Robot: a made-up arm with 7 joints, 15 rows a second.
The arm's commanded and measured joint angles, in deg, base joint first. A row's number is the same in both.
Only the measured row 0 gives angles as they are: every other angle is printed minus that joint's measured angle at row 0.
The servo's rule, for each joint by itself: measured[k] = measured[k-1] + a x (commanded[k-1-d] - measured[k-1]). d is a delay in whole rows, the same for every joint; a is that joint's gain. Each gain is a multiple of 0.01, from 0.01 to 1. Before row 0 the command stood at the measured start. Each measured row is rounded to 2 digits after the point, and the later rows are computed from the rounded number. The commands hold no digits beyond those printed.
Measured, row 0:
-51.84 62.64 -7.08 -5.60 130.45 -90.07 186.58
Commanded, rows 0 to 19:
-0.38 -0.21 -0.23 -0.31 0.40 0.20 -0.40
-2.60 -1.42 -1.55 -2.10 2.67 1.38 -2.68
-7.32 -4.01 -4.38 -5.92 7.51 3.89 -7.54
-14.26 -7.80 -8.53 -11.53 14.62 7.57 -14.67
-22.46 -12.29 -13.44 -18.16 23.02 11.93 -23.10
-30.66 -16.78 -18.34 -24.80 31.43 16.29 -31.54
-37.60 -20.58 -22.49 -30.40 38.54 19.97 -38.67
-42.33 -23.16 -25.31 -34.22 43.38 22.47 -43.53
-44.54 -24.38 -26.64 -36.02 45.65 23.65 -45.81
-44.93 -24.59 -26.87 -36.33 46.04 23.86 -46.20
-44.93 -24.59 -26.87 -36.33 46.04 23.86 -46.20
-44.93 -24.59 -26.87 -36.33 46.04 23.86 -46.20
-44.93 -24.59 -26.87 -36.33 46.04 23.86 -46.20
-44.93 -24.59 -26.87 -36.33 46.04 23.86 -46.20
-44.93 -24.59 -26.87 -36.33 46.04 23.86 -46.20
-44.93 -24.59 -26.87 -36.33 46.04 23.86 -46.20
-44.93 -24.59 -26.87 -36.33 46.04 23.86 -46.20
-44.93 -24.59 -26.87 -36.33 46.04 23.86 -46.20
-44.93 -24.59 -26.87 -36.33 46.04 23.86 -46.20
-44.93 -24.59 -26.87 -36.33 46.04 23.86 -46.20
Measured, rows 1 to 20:
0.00 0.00 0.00 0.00 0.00 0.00 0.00
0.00 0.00 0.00 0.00 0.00 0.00 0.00
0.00 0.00 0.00 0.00 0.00 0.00 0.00
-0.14 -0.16 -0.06 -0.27 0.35 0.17 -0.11
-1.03 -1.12 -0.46 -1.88 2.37 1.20 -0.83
-3.29 -3.32 -1.52 -5.44 6.84 3.49 -2.71
-7.24 -6.72 -3.41 -10.80 13.61 6.96 -6.06
-12.72 -10.95 -6.12 -17.28 21.80 11.18 -10.83
-19.18 -15.38 -9.42 -23.90 30.18 15.52 -16.63
-25.81 -19.33 -12.95 -29.62 37.45 19.30 -22.80
-31.76 -22.24 -16.29 -33.67 42.61 21.99 -28.60
-36.36 -23.87 -19.08 -35.74 45.25 23.40 -33.42
-39.45 -24.42 -21.18 -36.26 45.94 23.79 -37.00
-41.42 -24.55 -22.72 -36.32 46.03 23.85 -39.58
-42.68 -24.58 -23.84 -36.33 46.04 23.86 -41.43
-43.49 -24.59 -24.66 -36.33 46.04 23.86 -42.77
-44.01 -24.59 -25.26 -36.33 46.04 23.86 -43.73
-44.34 -24.59 -25.69 -36.33 46.04 23.86 -44.42
-44.55 -24.59 -26.01 -36.33 46.04 23.86 -44.92
-44.69 -24.59 -26.24 -36.33 46.04 23.86 -45.28
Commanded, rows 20 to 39:
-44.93 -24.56 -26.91 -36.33 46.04 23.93 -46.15
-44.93 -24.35 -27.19 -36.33 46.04 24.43 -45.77
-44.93 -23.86 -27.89 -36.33 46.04 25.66 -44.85
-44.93 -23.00 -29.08 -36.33 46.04 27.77 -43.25
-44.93 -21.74 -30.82 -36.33 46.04 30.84 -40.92
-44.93 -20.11 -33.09 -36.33 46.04 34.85 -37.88
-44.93 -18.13 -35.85 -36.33 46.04 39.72 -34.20
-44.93 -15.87 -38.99 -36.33 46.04 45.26 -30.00
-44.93 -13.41 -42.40 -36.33 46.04 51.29 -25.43
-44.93 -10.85 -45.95 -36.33 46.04 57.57 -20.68
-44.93 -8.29 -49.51 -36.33 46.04 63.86 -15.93
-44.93 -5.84 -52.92 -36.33 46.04 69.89 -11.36
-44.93 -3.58 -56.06 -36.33 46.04 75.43 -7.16
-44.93 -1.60 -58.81 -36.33 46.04 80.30 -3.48
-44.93 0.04 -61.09 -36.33 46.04 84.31 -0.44
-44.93 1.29 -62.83 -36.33 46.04 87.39 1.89
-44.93 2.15 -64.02 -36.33 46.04 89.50 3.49
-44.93 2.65 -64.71 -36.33 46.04 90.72 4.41
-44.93 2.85 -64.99 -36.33 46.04 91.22 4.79
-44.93 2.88 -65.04 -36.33 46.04 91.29 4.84
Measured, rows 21 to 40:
-44.78 -24.59 -26.41 -36.33 46.04 23.86 -45.54
-44.83 -24.59 -26.53 -36.33 46.04 23.86 -45.72
-44.87 -24.59 -26.62 -36.33 46.04 23.86 -45.85
-44.89 -24.57 -26.70 -36.33 46.04 23.92 -45.93
-44.90 -24.40 -26.83 -36.33 46.04 24.35 -45.89
-44.91 -23.99 -27.12 -36.33 46.04 25.46 -45.60
-44.92 -23.24 -27.65 -36.33 46.04 27.42 -44.94
-44.92 -22.10 -28.51 -36.33 46.04 30.33 -43.81
-44.92 -20.59 -29.75 -36.33 46.04 34.17 -42.15
-44.92 -18.72 -31.40 -36.33 46.04 38.89 -39.92
-44.92 -16.55 -33.45 -36.33 46.04 44.30 -37.14
-44.92 -14.16 -35.87 -36.33 46.04 50.24 -33.86
-44.92 -11.64 -38.59 -36.33 46.04 56.47 -30.17
-44.92 -9.09 -41.54 -36.33 46.04 62.75 -26.18
-44.92 -6.62 -44.61 -36.33 46.04 68.82 -22.03
-44.92 -4.31 -47.70 -36.33 46.04 74.44 -17.87
-44.92 -2.25 -50.70 -36.33 46.04 79.42 -13.84
-44.92 -0.51 -53.51 -36.33 46.04 83.58 -10.09
-44.92 0.86 -56.03 -36.33 46.04 86.82 -6.74
-44.92 1.84 -58.19 -36.33 46.04 89.10 -3.88

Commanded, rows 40 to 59:
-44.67 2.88 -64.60 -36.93 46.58 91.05 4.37
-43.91 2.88 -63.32 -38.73 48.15 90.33 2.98
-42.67 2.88 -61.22 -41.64 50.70 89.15 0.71
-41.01 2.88 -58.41 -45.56 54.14 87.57 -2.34
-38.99 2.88 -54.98 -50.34 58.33 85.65 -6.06
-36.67 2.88 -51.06 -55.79 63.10 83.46 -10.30
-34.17 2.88 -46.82 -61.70 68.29 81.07 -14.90
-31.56 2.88 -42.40 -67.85 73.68 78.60 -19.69
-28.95 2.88 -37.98 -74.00 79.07 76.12 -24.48
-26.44 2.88 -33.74 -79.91 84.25 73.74 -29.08
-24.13 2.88 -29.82 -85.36 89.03 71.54 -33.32
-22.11 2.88 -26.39 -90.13 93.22 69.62 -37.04
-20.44 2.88 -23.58 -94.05 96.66 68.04 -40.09
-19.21 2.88 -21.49 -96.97 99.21 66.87 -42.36
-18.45 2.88 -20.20 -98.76 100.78 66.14 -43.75
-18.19 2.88 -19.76 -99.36 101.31 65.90 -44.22
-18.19 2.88 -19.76 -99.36 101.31 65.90 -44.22
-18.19 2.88 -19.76 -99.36 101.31 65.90 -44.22
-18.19 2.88 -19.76 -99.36 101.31 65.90 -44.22
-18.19 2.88 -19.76 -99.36 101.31 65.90 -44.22
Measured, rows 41 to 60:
-44.92 2.46 -59.95 -36.33 46.04 90.48 -1.56
-44.92 2.76 -61.31 -36.33 46.04 91.11 0.22
-44.92 2.85 -62.32 -36.33 46.04 91.26 1.51
-44.83 2.87 -62.94 -36.86 46.51 91.08 2.31
-44.50 2.88 -63.04 -38.51 47.94 90.44 2.50
-43.84 2.88 -62.55 -41.26 50.34 89.34 2.00
-42.82 2.88 -61.43 -45.04 53.65 87.84 0.78
-41.44 2.88 -59.69 -49.70 57.72 85.98 -1.14
-39.72 2.88 -57.36 -55.06 62.40 83.84 -3.70
-37.72 2.88 -54.51 -60.90 67.52 81.49 -6.84
-35.50 2.88 -51.24 -67.02 72.88 79.03 -10.44
-33.14 2.88 -47.66 -73.16 78.27 76.56 -14.37
-30.73 2.88 -43.90 -79.10 83.47 74.16 -18.49
-28.35 2.88 -40.10 -84.61 88.31 71.93 -22.64
-26.10 2.88 -36.40 -89.47 92.58 69.97 -26.67
-24.06 2.88 -32.94 -93.50 96.13 68.33 -30.43
-22.31 2.88 -29.85 -96.55 98.81 67.09 -33.77
-20.92 2.88 -27.24 -98.49 100.52 66.28 -36.56
-19.94 2.88 -25.22 -99.26 101.21 65.96 -38.70
-19.31 2.88 -23.75 -99.35 101.30 65.91 -40.25

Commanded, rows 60 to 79:
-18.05 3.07 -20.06 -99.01 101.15 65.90 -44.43
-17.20 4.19 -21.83 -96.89 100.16 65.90 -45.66
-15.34 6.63 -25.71 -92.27 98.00 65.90 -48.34
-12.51 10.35 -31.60 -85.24 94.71 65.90 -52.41
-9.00 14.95 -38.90 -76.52 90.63 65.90 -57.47
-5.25 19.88 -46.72 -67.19 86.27 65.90 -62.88
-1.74 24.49 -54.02 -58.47 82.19 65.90 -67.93
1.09 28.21 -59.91 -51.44 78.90 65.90 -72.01
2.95 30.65 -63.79 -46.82 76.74 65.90 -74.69
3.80 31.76 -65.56 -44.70 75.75 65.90 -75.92
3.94 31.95 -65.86 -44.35 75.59 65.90 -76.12
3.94 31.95 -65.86 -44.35 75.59 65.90 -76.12
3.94 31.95 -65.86 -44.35 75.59 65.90 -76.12
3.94 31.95 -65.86 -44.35 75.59 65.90 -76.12
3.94 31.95 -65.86 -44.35 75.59 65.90 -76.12
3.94 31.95 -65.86 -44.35 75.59 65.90 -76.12
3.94 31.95 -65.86 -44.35 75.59 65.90 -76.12
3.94 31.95 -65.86 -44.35 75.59 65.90 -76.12
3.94 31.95 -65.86 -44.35 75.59 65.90 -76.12
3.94 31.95 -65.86 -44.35 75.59 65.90 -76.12
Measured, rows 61 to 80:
-18.91 2.88 -22.67 -99.36 101.31 65.90 -41.36
-18.65 2.88 -21.88 -99.36 101.31 65.90 -42.16
-18.48 2.88 -21.31 -99.36 101.31 65.90 -42.74
-18.33 3.02 -20.97 -99.05 101.17 65.90 -43.21
-17.92 3.91 -21.20 -97.15 100.29 65.90 -43.90
-16.99 5.98 -22.42 -92.86 98.30 65.90 -45.14
-15.38 9.30 -24.90 -86.15 95.18 65.90 -47.18
-13.08 13.59 -28.68 -77.68 91.22 65.90 -50.06
-10.26 18.37 -33.55 -68.45 86.91 65.90 -53.65
-7.19 23.02 -39.08 -59.67 82.80 65.90 -57.65
-4.21 26.96 -44.70 -52.43 79.41 65.90 -61.67
-1.63 29.76 -49.85 -47.49 77.09 65.90 -65.32
0.32 31.28 -54.09 -45.03 75.92 65.90 -68.29
1.62 31.79 -57.27 -44.43 75.63 65.90 -70.48
2.46 31.91 -59.59 -44.36 75.60 65.90 -72.06
2.99 31.94 -61.28 -44.35 75.59 65.90 -73.20
3.33 31.95 -62.52 -44.35 75.59 65.90 -74.02
3.55 31.95 -63.42 -44.35 75.59 65.90 -74.61
3.69 31.95 -64.08 -44.35 75.59 65.90 -75.03
3.78 31.95 -64.56 -44.35 75.59 65.90 -75.34

